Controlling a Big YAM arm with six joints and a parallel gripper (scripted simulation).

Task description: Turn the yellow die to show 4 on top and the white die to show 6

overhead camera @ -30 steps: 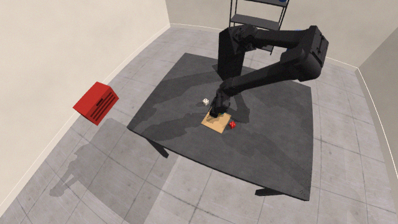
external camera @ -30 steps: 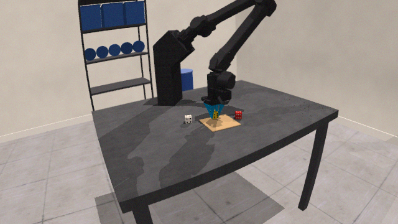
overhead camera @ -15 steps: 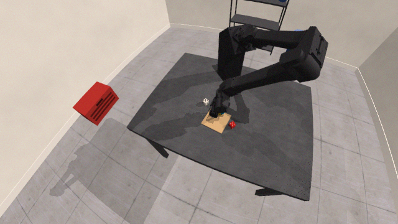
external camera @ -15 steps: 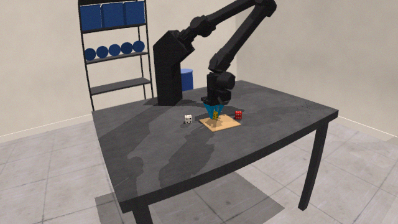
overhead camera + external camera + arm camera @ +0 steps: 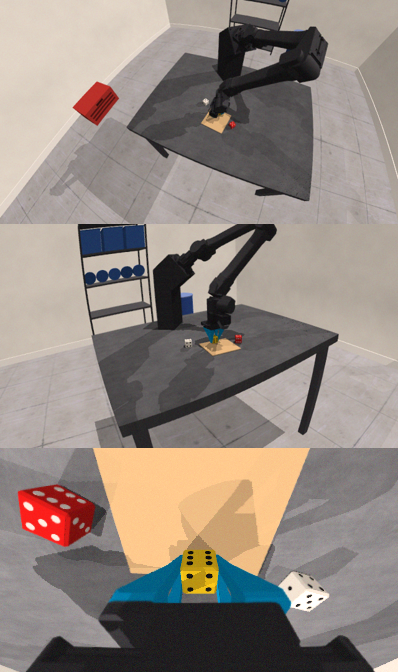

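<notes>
Right now my hand is right at the yellow die. Also, from my hand: tan mat: 4 cm ahead, 1 cm to the left, 1 cm below; then red die: 2 cm ahead, 11 cm to the left; then white die: 1 cm behind, 12 cm to the right.
</notes>
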